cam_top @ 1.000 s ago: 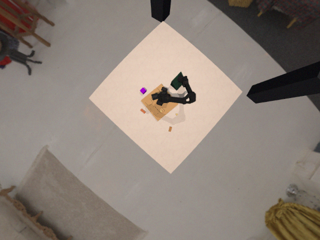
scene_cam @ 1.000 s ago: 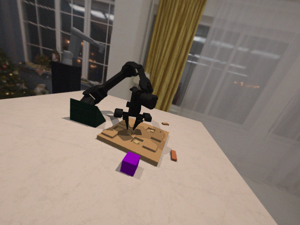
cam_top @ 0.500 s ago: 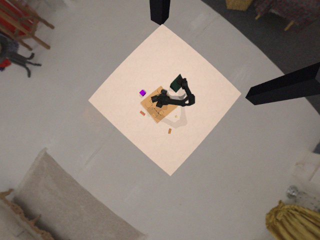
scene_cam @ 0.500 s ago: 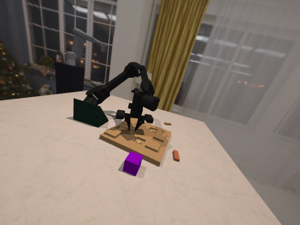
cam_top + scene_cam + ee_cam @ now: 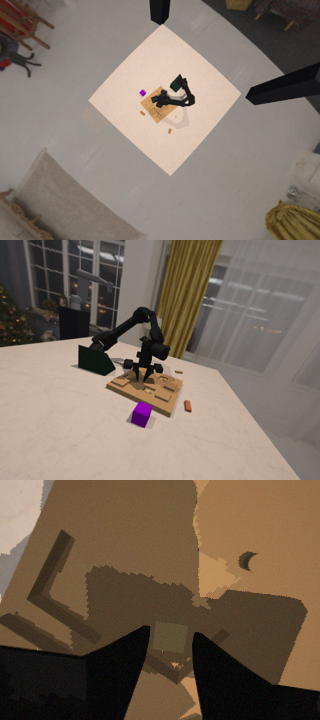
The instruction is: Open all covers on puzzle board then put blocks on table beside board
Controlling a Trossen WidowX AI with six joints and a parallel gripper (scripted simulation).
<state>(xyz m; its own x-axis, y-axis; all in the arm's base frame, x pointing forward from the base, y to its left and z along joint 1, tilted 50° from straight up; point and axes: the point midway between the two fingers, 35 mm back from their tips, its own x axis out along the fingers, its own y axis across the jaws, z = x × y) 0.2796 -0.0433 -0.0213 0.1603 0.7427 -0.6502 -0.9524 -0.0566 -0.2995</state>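
The tan puzzle board is 40 mm ahead of my gripper tip and 10 mm to the right of it. The rest, counted from my gripper tip: purple cube (210 mm to the right, 50 mm ahead, 10 mm above); orange block (240 mm ahead, 90 mm to the right, 10 mm below).
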